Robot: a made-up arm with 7 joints.
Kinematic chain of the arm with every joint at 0, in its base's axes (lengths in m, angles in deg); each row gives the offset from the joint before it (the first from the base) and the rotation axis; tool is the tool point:
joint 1: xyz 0 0 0.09 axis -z
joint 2: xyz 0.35 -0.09 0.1 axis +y
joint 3: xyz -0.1 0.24 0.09 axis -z
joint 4: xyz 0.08 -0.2 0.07 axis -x
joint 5: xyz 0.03 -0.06 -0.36 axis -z
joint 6: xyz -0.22 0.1 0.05 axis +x
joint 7: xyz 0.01 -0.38 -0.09 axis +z
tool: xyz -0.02 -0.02 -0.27
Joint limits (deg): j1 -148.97..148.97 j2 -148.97..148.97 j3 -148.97..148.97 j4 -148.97..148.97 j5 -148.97..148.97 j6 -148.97..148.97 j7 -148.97..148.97
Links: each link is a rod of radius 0.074 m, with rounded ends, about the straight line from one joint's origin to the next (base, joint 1, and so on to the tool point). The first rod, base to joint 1, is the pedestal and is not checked.
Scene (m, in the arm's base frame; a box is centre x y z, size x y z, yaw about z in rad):
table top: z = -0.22
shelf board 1: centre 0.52 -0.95 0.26 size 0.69 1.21 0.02 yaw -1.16
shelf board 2: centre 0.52 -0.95 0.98 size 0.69 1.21 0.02 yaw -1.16
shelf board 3: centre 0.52 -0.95 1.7 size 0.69 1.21 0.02 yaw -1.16
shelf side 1: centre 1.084 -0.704 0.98 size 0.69 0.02 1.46 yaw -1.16
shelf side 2: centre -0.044 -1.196 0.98 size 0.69 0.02 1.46 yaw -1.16
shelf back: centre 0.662 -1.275 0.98 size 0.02 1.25 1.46 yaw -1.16
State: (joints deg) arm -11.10 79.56 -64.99 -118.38 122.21 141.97 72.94
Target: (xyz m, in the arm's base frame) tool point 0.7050 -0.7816 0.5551
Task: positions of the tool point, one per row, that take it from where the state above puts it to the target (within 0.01 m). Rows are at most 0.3 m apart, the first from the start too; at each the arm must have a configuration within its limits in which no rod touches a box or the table.
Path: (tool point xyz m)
1: 0.3647 0.9277 -0.0320
2: 0.5306 0.8505 -0.1073
3: 0.7172 0.7438 -0.0821
4: 0.8745 0.6079 0.0348
5: 0.9621 0.4425 0.2105
6: 0.9587 0.2504 0.3967
7: 0.8660 0.0413 0.5413
8: 0.7068 -0.1674 0.6017
9: 0.5175 -0.3509 0.5551
10: 0.5521 -0.3559 0.6679
11: 0.6192 -0.3894 0.7179
12: 0.6883 -0.4748 0.7099
13: 0.7254 -0.6119 0.6526
14: 0.7051 -0.7816 0.5550

